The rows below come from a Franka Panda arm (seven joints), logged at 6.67 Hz.
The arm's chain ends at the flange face. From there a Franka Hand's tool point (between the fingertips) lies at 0.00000 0.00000 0.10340 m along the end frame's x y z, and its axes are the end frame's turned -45 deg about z.
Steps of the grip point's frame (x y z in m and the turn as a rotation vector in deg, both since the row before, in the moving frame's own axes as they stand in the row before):
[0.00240 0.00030 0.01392 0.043 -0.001 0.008]
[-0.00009 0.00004 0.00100 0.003 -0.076 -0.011]
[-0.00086 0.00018 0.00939 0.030 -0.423 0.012]
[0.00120 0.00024 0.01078 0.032 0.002 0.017]
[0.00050 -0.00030 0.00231 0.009 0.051 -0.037]
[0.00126 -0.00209 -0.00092 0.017 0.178 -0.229]
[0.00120 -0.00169 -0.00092 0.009 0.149 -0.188]
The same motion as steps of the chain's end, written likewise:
[0.00197 -0.00143 0.01392 0.030 -0.031 0.008]
[0.00007 0.00000 0.00100 -0.052 -0.056 -0.011]
[0.00010 0.00023 0.00939 -0.278 -0.320 0.012]
[0.00106 -0.00064 0.01078 0.024 -0.021 0.017]
[0.00009 -0.00049 0.00231 0.042 0.030 -0.037]
[-0.00079 -0.00212 -0.00092 0.138 0.114 -0.229]
[-0.00052 -0.00184 -0.00092 0.112 0.099 -0.188]

